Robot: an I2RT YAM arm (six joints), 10 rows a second.
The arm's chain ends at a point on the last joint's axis. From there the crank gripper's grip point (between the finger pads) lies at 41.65 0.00 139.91 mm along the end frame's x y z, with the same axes.
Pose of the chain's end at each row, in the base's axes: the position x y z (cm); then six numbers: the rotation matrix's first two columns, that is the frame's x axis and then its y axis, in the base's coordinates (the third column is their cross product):
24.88 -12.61 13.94 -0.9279 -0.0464 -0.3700 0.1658 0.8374 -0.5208
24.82 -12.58 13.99 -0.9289 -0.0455 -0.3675 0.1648 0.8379 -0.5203
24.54 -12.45 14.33 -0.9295 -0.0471 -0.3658 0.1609 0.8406 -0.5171
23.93 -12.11 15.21 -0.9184 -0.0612 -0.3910 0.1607 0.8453 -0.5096
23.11 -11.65 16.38 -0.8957 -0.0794 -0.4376 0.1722 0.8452 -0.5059
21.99 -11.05 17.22 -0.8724 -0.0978 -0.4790 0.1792 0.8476 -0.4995
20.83 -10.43 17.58 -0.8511 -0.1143 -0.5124 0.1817 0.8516 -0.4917
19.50 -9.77 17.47 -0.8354 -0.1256 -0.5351 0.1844 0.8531 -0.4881
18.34 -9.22 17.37 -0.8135 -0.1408 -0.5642 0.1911 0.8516 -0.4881
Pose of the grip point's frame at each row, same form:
25.69 -20.42 1.64 -0.9279 -0.0464 -0.3700 0.1658 0.8374 -0.5208
25.59 -20.38 1.67 -0.9289 -0.0455 -0.3675 0.1648 0.8379 -0.5203
25.31 -20.19 1.98 -0.9295 -0.0471 -0.3658 0.1609 0.8406 -0.5171
25.17 -19.79 2.86 -0.9184 -0.0612 -0.3910 0.1607 0.8453 -0.5096
25.12 -19.37 4.16 -0.8957 -0.0794 -0.4376 0.1722 0.8452 -0.5059
24.72 -18.76 5.12 -0.8724 -0.0978 -0.4790 0.1792 0.8476 -0.4995
24.18 -18.06 5.60 -0.8511 -0.1143 -0.5124 0.1817 0.8516 -0.4917
23.27 -17.38 5.59 -0.8354 -0.1256 -0.5351 0.1844 0.8531 -0.4881
22.64 -16.87 5.70 -0.8135 -0.1408 -0.5642 0.1911 0.8516 -0.4881

